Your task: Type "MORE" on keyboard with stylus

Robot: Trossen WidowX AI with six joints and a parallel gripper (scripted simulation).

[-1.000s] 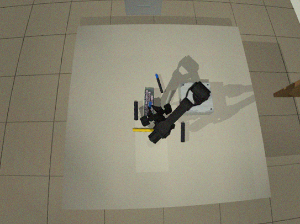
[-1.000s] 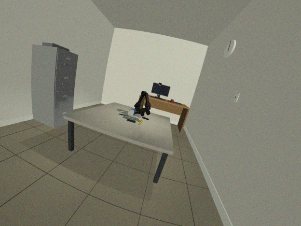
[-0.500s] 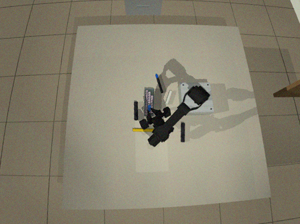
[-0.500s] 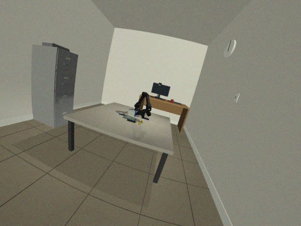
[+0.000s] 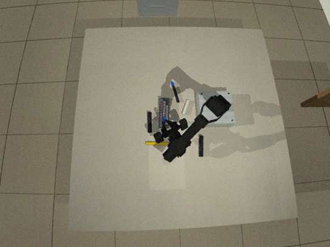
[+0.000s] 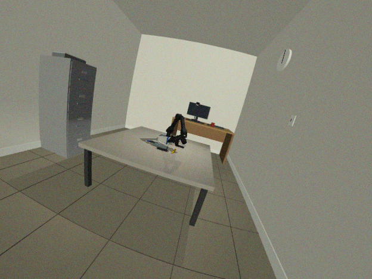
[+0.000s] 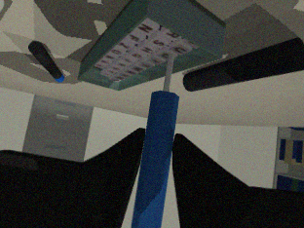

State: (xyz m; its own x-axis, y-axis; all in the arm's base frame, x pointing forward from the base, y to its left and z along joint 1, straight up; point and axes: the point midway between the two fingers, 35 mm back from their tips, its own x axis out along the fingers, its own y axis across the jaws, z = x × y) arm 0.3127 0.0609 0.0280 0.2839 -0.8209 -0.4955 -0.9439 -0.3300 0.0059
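The yellow pencil lies 110 mm to the left of my gripper tip, 80 mm below it and 40 mm ahead of it. From my gripper tip the other things lie so: stylus (10 mm below); grey stylus tip (50 mm below); white cylinder (150 mm behind, 80 mm to the right, 80 mm below).
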